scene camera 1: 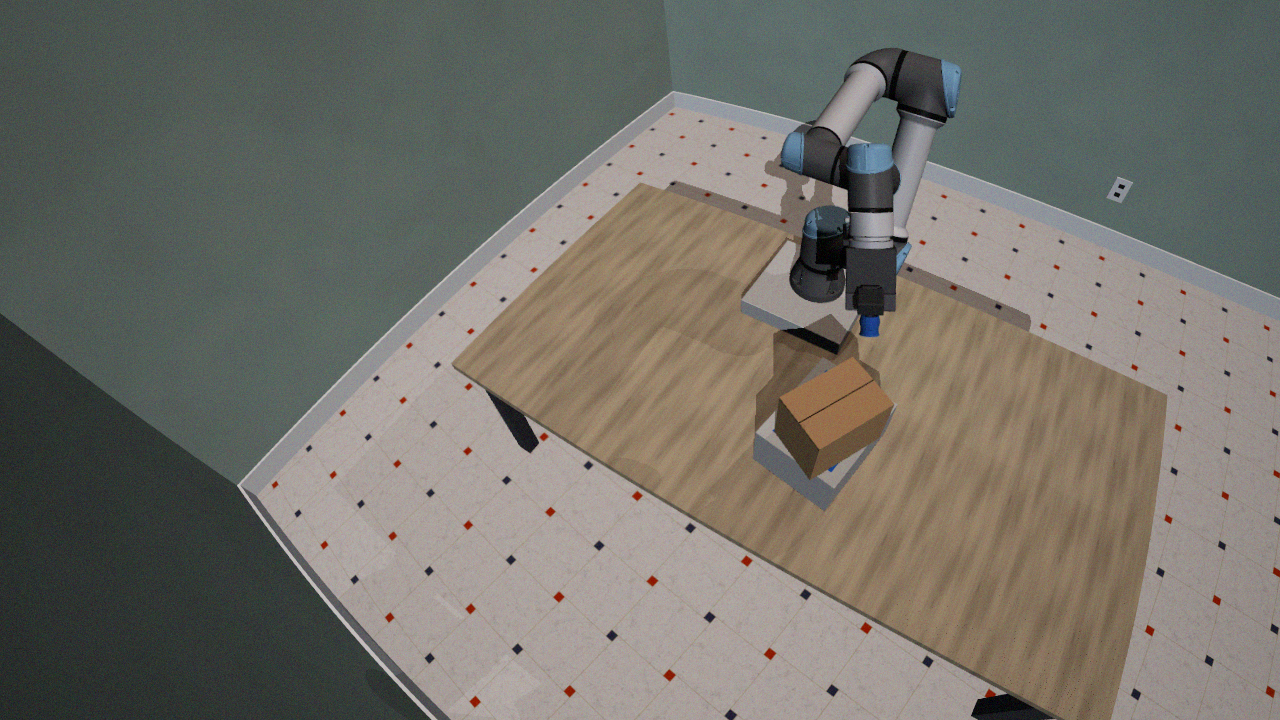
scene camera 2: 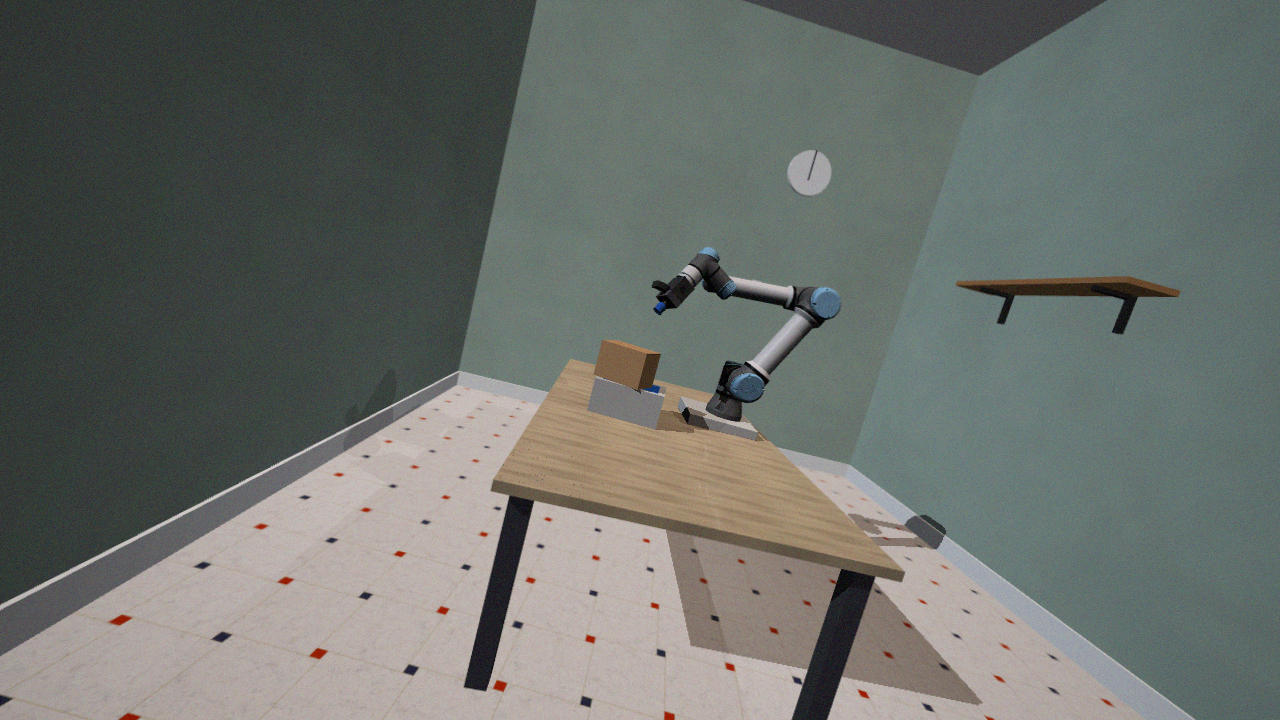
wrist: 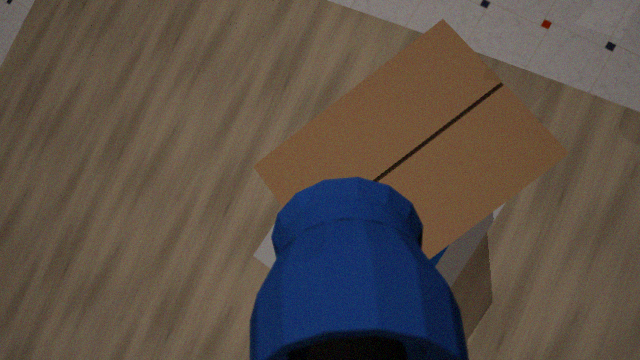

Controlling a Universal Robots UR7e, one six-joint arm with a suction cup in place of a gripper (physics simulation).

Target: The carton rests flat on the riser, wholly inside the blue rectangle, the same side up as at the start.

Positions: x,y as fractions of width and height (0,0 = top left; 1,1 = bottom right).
brown carton: scene camera 1 0.64,0.59; scene camera 2 0.50,0.51; wrist 0.68,0.34
grey riser: scene camera 1 0.60,0.63; scene camera 2 0.50,0.57; wrist 0.70,0.73
